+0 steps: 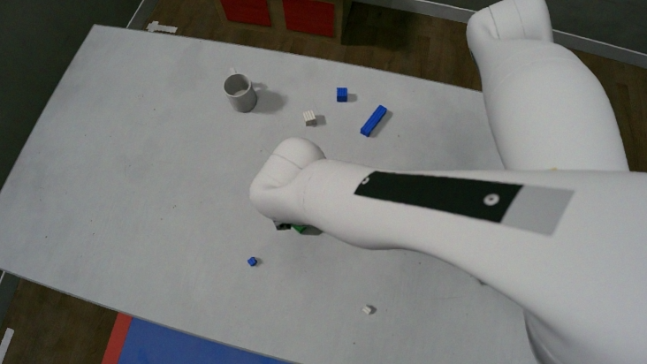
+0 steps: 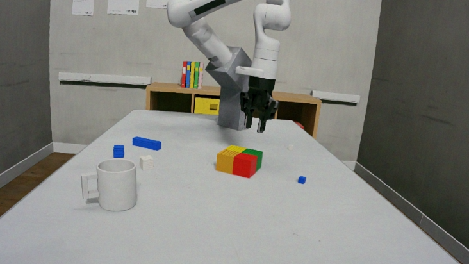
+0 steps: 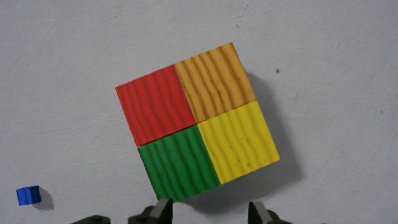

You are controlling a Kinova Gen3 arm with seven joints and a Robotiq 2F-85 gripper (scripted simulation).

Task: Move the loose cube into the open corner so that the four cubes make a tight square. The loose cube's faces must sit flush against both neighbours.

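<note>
Now: the green cube 3 cm ahead of my hand, 1 cm to the right of it and 10 cm below it. Also, from my hand: yellow cube 1 cm behind, 5 cm to the right, 10 cm below; red cube 7 cm ahead, 5 cm to the right, 10 cm below; orange cube 3 cm ahead, 8 cm to the right, 10 cm below.
</note>
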